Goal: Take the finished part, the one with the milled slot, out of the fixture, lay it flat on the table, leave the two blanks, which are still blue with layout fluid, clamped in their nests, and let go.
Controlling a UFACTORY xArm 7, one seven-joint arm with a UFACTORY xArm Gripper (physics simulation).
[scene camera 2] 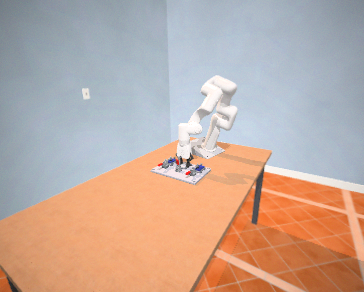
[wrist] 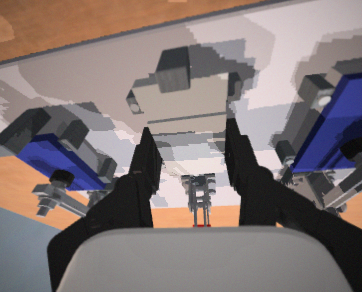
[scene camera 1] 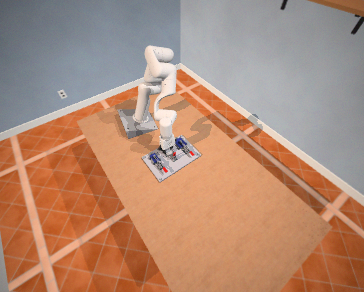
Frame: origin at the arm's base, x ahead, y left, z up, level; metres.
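Seen in the pictures: gripper, between the fingertips: (scene camera 2: 184, 165) (wrist: 190, 136) (scene camera 1: 167, 151); arm's base, origin of its link: (scene camera 2: 208, 147) (scene camera 1: 140, 118).
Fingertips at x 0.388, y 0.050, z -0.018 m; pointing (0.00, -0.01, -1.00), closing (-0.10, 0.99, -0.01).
Pixels of each thing's top centre, then the offset from my fingertips to it. "pt": a spot on its surface instead. Level surfaces: height alone.
- finished part, centre of its top: (wrist: 189, 141) dx -0.005, dy -0.001, dz +0.011 m
- fixture plate, centre of its top: (wrist: 196, 164) (scene camera 2: 180, 169) (scene camera 1: 171, 155) dx +0.047, dy +0.006, dz -0.005 m
- middle clamp, a spot on its surface: (wrist: 200, 189) pt dx +0.073, dy +0.011, dz +0.009 m
- blue blank, centre of its top: (wrist: 60, 171) (scene camera 1: 154, 157) dx +0.019, dy -0.108, dz +0.021 m
- dark stop block, centre of its top: (wrist: 173, 81) dx -0.055, dy -0.008, dz +0.023 m
- outer clamp, a spot on its surface: (wrist: 62, 192) pt dx +0.025, dy -0.102, dz +0.036 m
- brown table, height of its surface: dz -0.020 m
The finished part (wrist: 192, 102), pale grey with a slot line across it, lies in the middle nest of the fixture plate (scene camera 1: 173, 168) (scene camera 2: 159, 171) (wrist: 310, 25). My gripper (scene camera 1: 169, 151) (scene camera 2: 183, 162) (wrist: 190, 136) is shut on it, one black finger against each side; the fingers hide its side edges near the tips. The middle clamp (wrist: 200, 191) is swung back off the part, its red handle toward the wrist. One blue blank (scene camera 1: 155, 159) (wrist: 60, 161) and the other blue blank (scene camera 1: 181, 143) (wrist: 330, 125) sit in the outer nests, with clamps at them.
A dark stop block (wrist: 172, 70) stands over the finished part's far edge. An outer clamp (wrist: 62, 192) stands close to the left finger. The fixture lies on the brown table (scene camera 1: 225, 210) (scene camera 2: 125, 225), in front of the robot's base (scene camera 1: 135, 122) (scene camera 2: 209, 150).
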